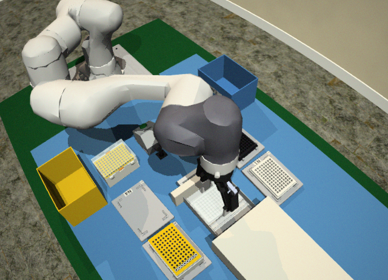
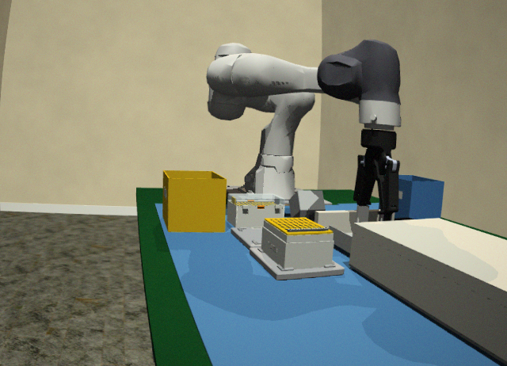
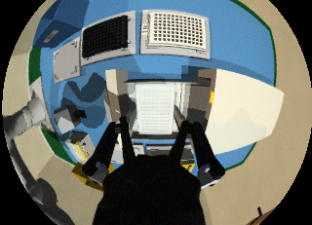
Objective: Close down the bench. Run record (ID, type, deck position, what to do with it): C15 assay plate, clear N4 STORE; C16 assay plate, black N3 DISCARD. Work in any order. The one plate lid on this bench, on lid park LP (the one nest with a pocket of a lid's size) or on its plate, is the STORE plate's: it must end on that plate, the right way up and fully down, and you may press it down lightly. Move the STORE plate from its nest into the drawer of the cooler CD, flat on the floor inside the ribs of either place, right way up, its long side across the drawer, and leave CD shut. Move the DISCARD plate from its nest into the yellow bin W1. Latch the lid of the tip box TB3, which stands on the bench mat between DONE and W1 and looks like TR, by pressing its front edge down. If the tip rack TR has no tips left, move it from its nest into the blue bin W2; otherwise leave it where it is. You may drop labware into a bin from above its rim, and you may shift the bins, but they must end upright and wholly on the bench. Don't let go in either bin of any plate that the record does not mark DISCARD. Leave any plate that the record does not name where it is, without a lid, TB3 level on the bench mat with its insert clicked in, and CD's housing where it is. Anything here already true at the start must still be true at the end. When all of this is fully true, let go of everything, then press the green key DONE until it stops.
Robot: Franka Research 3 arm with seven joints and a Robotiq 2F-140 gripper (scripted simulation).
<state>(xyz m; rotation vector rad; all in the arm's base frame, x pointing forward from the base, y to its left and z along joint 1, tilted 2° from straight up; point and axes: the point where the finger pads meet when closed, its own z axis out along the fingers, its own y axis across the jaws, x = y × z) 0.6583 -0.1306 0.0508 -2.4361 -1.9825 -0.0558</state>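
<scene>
My gripper is now 20 mm above the plate lid. The rest, counted from my hand: cooler drawer: 30 mm ahead, 10 mm to the right, 20 mm below; then tip rack TR: 10 mm ahead, 200 mm to the right, 10 mm above; then white plate: 90 mm ahead, 180 mm to the left, 30 mm below.
</scene>
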